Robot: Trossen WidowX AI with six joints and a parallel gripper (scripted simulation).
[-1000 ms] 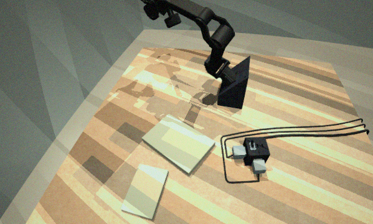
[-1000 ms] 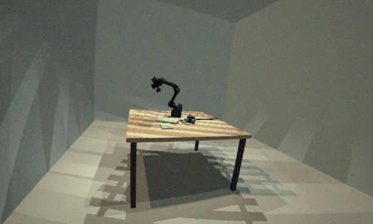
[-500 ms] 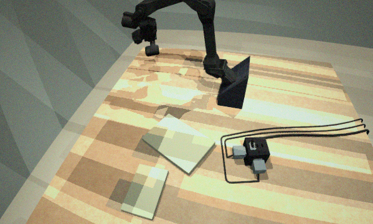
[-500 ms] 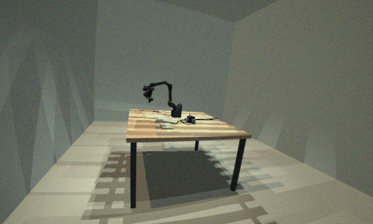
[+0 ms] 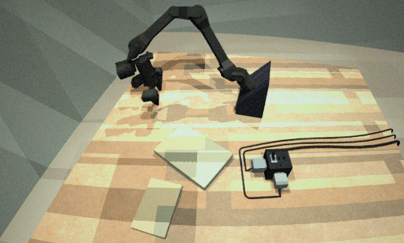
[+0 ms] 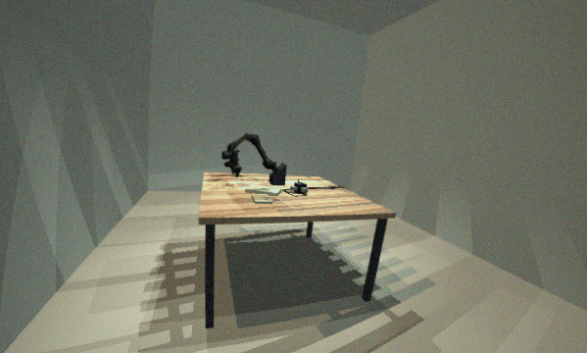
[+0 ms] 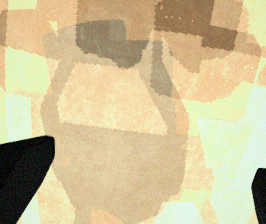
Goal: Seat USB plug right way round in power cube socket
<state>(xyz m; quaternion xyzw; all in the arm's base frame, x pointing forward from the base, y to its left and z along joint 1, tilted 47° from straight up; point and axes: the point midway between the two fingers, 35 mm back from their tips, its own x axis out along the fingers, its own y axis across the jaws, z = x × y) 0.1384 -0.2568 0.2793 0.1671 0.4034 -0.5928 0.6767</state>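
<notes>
Now: the grey USB plug 51 cm to the left of my gripper tip, 17 cm ahead of it and 2 cm above it.
</notes>
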